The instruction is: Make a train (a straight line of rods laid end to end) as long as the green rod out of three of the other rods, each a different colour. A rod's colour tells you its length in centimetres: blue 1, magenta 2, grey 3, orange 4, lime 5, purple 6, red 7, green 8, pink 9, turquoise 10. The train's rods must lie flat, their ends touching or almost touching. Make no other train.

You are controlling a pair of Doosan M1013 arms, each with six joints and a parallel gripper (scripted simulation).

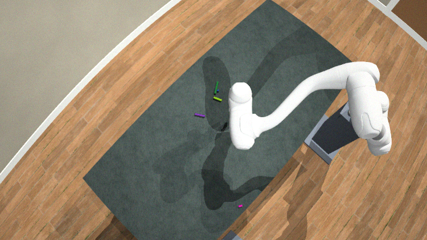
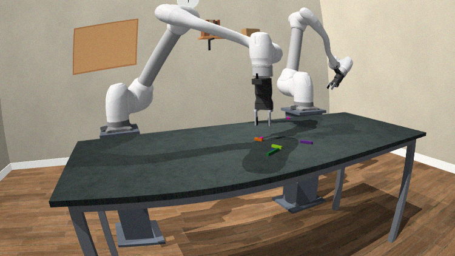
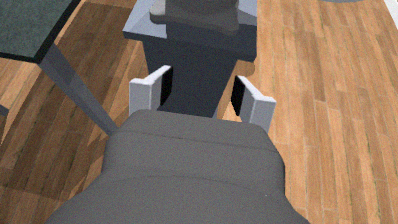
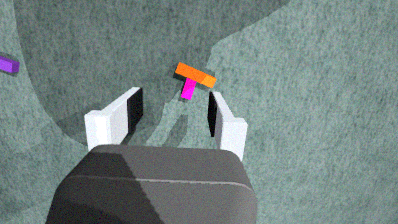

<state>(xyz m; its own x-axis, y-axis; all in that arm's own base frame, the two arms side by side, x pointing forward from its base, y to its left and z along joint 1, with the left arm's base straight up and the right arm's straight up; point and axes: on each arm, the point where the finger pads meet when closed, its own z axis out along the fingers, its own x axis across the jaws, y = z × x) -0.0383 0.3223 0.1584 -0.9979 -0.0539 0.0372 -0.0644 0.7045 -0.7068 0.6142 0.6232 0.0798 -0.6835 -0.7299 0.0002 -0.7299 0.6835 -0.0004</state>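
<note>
Now: right hand 15 cm short of the lime rod, 2 cm to the left of it and 7 cm above it. The rest, counted from my right hand: orange rod 2 cm to the right, 7 cm below; then blue rod 18 cm ahead, 6 cm to the right, 7 cm below; then purple rod 16 cm ahead, 12 cm to the left, 7 cm below.
</note>
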